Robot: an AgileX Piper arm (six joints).
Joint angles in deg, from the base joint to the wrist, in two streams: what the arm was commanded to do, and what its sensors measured. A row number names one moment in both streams.
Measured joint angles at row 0:
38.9, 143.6, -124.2, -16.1, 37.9, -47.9
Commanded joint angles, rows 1 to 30:
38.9, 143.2, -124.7, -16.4, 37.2, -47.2
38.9, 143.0, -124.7, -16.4, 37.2, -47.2
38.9, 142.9, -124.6, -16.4, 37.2, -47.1
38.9, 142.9, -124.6, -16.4, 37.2, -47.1
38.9, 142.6, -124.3, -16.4, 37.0, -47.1
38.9, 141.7, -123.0, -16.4, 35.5, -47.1
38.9, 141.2, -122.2, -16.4, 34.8, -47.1
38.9, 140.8, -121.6, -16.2, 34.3, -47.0
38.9, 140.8, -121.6, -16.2, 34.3, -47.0
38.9, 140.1, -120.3, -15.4, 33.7, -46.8
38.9, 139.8, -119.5, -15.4, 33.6, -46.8
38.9, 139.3, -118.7, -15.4, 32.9, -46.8
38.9, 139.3, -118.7, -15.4, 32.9, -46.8
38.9, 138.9, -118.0, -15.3, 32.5, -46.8
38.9, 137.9, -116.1, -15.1, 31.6, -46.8
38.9, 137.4, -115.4, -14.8, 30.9, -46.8
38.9, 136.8, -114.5, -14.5, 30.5, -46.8
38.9, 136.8, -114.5, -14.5, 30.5, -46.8
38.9, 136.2, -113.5, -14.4, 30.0, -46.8
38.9, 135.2, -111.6, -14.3, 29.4, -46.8
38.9, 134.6, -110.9, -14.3, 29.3, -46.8
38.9, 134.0, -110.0, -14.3, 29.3, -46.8
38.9, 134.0, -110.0, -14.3, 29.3, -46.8
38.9, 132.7, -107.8, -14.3, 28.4, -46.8
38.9, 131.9, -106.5, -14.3, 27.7, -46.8
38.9, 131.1, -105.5, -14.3, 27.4, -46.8
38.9, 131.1, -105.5, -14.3, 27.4, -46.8
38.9, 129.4, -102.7, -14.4, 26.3, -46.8
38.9, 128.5, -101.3, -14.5, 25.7, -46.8
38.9, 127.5, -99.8, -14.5, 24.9, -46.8
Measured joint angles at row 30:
38.9, 130.7, -103.4, -14.6, 27.1, -46.9
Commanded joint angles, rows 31 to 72:
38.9, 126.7, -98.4, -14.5, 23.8, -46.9
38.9, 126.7, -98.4, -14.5, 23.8, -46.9
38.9, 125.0, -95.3, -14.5, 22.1, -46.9
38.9, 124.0, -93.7, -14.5, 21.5, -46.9
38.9, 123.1, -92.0, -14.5, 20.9, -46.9
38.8, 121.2, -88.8, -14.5, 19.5, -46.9
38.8, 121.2, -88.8, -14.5, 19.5, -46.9
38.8, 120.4, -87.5, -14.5, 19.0, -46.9
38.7, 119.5, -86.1, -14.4, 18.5, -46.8
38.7, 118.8, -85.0, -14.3, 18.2, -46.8
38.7, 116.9, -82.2, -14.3, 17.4, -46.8
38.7, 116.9, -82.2, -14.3, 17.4, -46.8
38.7, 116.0, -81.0, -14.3, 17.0, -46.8
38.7, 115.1, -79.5, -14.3, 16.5, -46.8
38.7, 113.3, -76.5, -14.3, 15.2, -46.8
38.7, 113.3, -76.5, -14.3, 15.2, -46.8
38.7, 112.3, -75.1, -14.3, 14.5, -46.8
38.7, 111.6, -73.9, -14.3, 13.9, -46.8
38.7, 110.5, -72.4, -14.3, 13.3, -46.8
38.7, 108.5, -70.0, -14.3, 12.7, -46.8
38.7, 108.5, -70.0, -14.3, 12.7, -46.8
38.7, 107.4, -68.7, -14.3, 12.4, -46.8
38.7, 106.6, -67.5, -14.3, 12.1, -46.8
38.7, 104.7, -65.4, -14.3, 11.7, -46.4
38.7, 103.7, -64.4, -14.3, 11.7, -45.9
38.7, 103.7, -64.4, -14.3, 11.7, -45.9
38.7, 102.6, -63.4, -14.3, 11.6, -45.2
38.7, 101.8, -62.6, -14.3, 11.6, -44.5
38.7, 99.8, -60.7, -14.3, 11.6, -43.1
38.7, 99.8, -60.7, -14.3, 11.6, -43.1
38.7, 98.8, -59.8, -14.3, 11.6, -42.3
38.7, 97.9, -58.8, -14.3, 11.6, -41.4
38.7, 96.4, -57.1, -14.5, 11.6, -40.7
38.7, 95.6, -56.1, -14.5, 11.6, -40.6
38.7, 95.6, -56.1, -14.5, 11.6, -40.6
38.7, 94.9, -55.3, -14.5, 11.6, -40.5
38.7, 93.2, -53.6, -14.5, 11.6, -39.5
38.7, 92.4, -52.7, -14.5, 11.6, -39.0
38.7, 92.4, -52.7, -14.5, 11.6, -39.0
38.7, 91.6, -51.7, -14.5, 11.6, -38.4
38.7, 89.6, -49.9, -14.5, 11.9, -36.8
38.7, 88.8, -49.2, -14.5, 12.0, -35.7
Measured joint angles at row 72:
38.9, 91.6, -51.1, -14.6, 12.1, -38.6
